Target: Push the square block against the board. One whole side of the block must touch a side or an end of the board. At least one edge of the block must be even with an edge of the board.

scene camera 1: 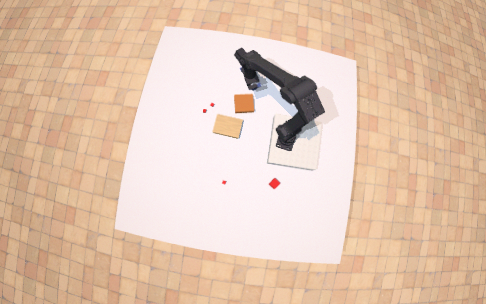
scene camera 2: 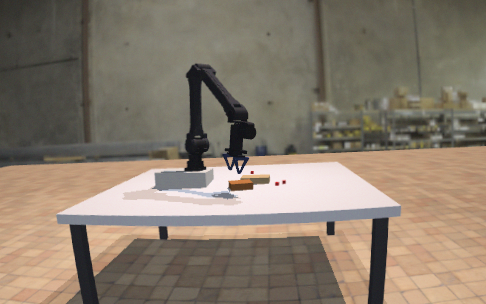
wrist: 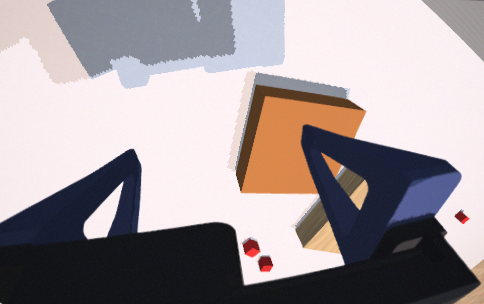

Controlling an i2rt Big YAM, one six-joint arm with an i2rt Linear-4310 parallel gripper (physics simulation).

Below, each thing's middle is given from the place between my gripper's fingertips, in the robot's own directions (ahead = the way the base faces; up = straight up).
The square orange block (wrist: 271,161) is 10 cm to the left of my hand and 8 cm below it. Also, from my hand: light wooden board (wrist: 315,233) (5 cm ahead, 25 cm to the left, 8 cm below).
